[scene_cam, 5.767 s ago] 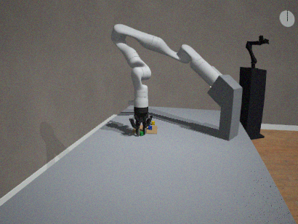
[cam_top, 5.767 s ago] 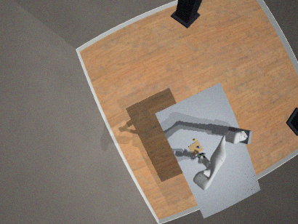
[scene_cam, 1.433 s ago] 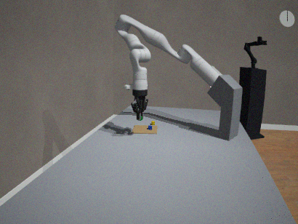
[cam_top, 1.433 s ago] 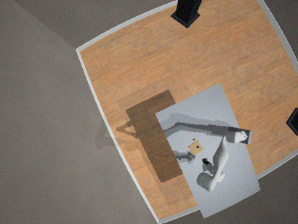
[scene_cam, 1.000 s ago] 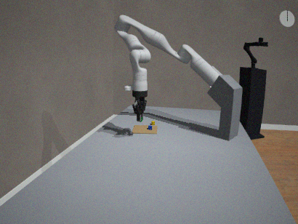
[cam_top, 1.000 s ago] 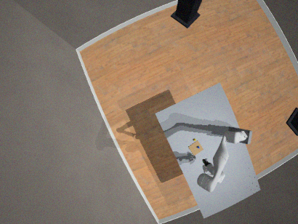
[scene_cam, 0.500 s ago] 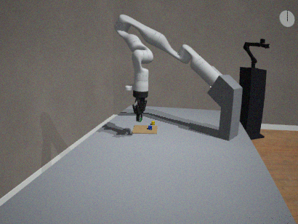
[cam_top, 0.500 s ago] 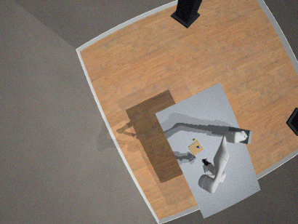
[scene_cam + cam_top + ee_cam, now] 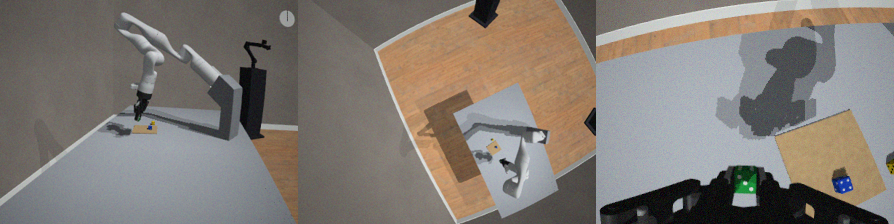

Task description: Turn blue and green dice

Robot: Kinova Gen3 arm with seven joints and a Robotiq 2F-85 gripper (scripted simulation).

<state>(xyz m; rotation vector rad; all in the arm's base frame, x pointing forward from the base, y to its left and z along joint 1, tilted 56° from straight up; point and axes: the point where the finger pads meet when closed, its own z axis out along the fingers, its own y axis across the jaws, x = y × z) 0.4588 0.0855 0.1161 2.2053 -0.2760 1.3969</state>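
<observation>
The blue die is 11 cm to the right of my hand, 10 cm below it and 9 cm behind it. Round my hand: green die (1 cm below); tan mat (12 cm to the right, 11 cm below, 6 cm behind); yellow die (20 cm to the right, 12 cm behind, 10 cm below).
</observation>
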